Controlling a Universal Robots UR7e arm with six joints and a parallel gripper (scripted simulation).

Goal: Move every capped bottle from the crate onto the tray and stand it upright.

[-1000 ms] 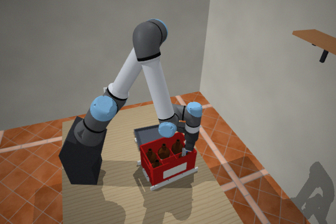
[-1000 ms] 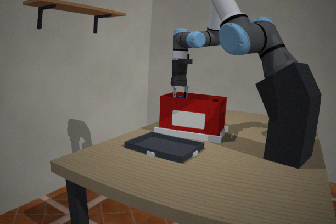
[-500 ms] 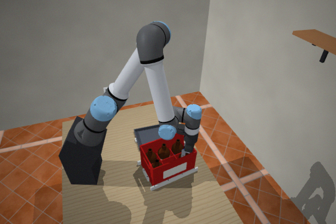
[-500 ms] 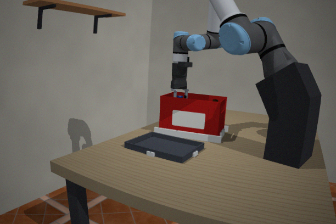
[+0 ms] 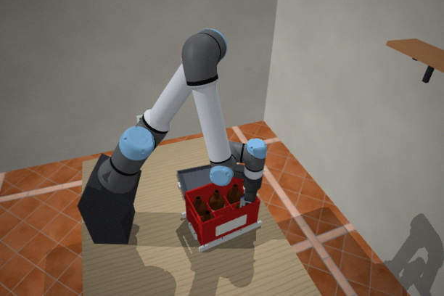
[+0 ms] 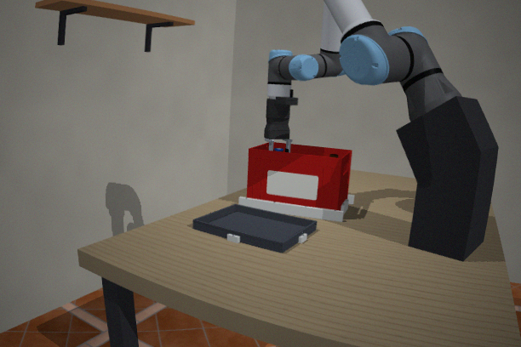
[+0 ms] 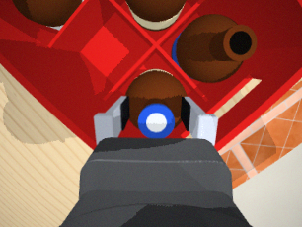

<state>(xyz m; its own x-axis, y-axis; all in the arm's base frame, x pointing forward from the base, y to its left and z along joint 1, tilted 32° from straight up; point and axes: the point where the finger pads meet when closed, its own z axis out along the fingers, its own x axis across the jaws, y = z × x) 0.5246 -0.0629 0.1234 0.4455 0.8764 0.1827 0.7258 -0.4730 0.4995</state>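
My gripper is now 9 cm past the red crate, 6 cm above it and 2 cm to the right of it. From my hand the other things lie so: dark grey tray 29 cm to the left, 13 cm below, 12 cm behind.
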